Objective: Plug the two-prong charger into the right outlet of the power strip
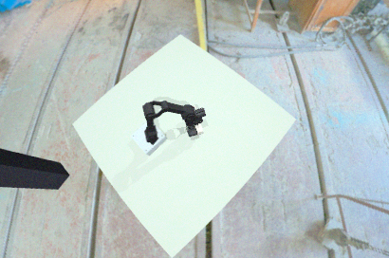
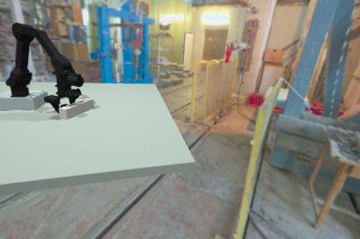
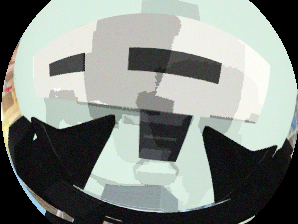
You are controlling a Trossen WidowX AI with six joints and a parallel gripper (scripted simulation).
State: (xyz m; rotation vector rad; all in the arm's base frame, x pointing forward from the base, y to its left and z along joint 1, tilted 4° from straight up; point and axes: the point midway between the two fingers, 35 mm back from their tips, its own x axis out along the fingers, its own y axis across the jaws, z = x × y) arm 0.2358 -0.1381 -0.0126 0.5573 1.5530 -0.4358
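Now: the dark charger 2 cm to the right of my gripper tip, 2 cm ahead of it and 1 cm above it.
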